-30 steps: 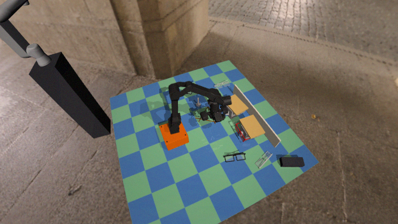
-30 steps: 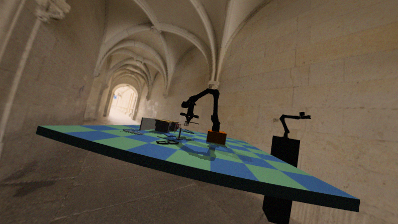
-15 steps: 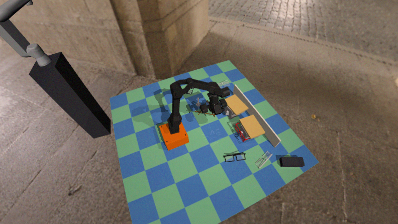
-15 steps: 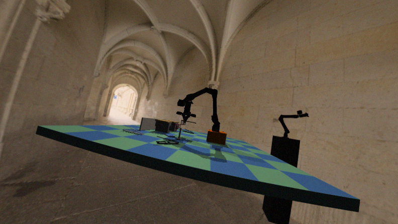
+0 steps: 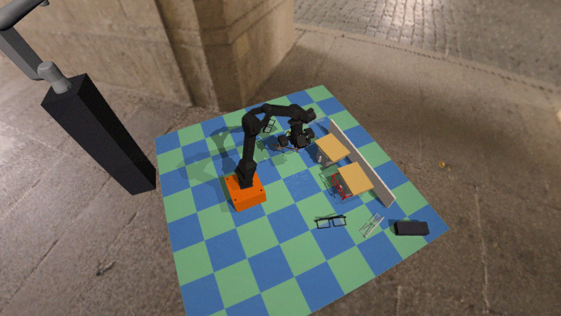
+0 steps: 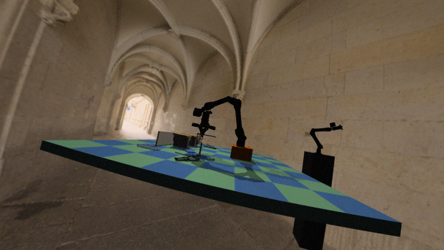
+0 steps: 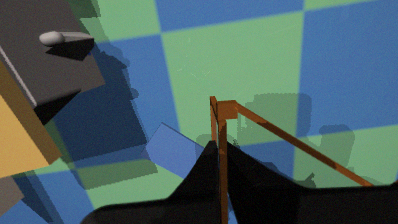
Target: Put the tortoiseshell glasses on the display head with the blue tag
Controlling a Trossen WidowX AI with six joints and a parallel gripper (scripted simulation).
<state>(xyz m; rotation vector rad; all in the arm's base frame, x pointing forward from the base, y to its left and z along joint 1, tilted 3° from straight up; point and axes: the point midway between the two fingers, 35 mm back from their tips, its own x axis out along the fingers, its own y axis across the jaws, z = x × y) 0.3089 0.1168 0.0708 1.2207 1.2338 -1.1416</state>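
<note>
My gripper tip is 60 mm past the small grey peg, 120 mm to the right of it and 100 mm above it. From my gripper tip the other things lie so: black case 400 mm ahead, 590 mm to the right, 100 mm below; grey wall panel 320 mm ahead, 150 mm to the right, 70 mm below.
</note>
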